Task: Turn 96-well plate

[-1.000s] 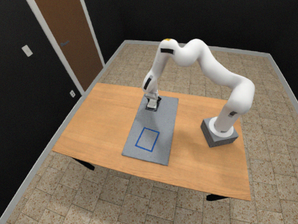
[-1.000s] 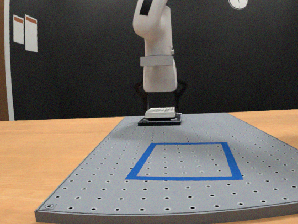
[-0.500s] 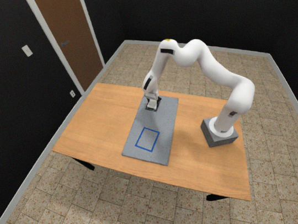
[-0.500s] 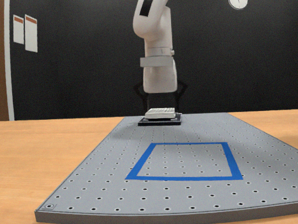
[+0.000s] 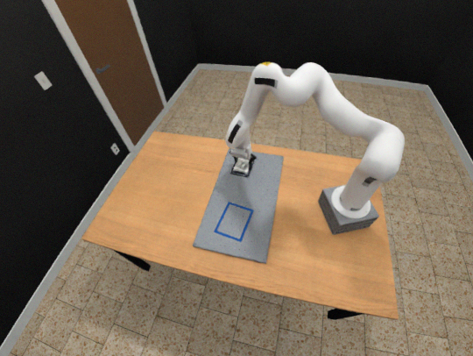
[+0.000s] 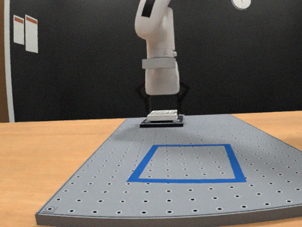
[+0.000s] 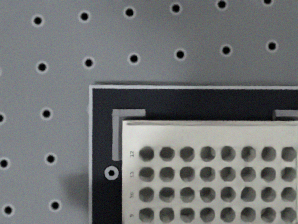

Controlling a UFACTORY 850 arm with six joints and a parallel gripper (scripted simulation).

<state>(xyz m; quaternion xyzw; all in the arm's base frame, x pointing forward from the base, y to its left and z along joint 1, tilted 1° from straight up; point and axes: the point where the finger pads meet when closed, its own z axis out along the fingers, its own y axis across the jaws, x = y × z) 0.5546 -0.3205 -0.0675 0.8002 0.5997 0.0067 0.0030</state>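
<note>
My gripper is now 10 mm above the white 96-well plate. Round my hand: plate nest N1: 30 mm below.
</note>
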